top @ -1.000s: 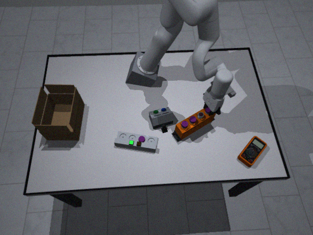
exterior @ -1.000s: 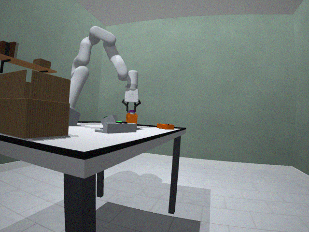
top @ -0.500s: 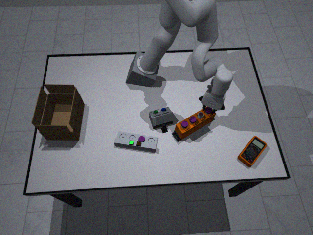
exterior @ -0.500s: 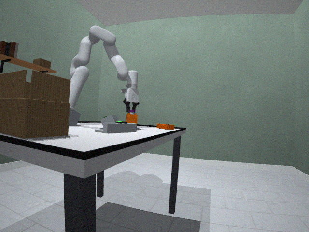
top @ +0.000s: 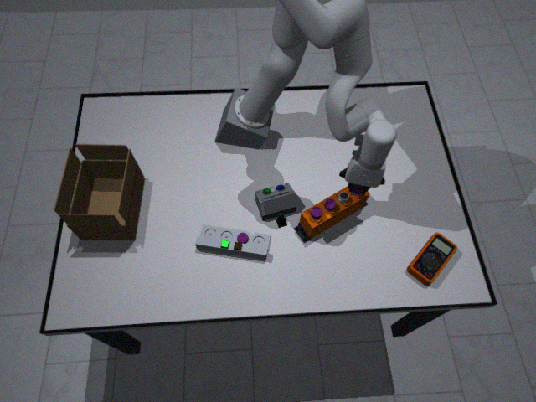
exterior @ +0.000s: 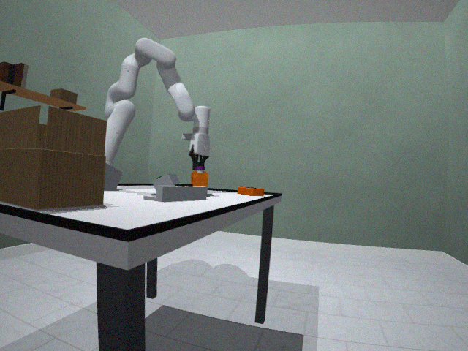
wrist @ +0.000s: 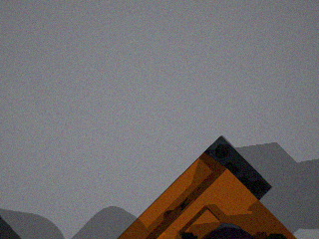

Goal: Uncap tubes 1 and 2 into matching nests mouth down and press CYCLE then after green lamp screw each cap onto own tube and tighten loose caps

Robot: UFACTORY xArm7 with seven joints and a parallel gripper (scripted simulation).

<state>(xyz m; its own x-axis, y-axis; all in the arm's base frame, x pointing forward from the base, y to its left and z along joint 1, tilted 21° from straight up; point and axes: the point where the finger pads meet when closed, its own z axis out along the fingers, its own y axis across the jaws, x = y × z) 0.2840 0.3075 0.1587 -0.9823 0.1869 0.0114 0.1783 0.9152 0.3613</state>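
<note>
My hand is 10 mm above the tube 1. Also, from my hand: blue key (240 mm to the right, 60 mm below, 20 mm behind); then green key (280 mm to the right, 60 mm below); then grey key housing (260 mm to the right, 80 mm below, 10 mm ahead).
</note>
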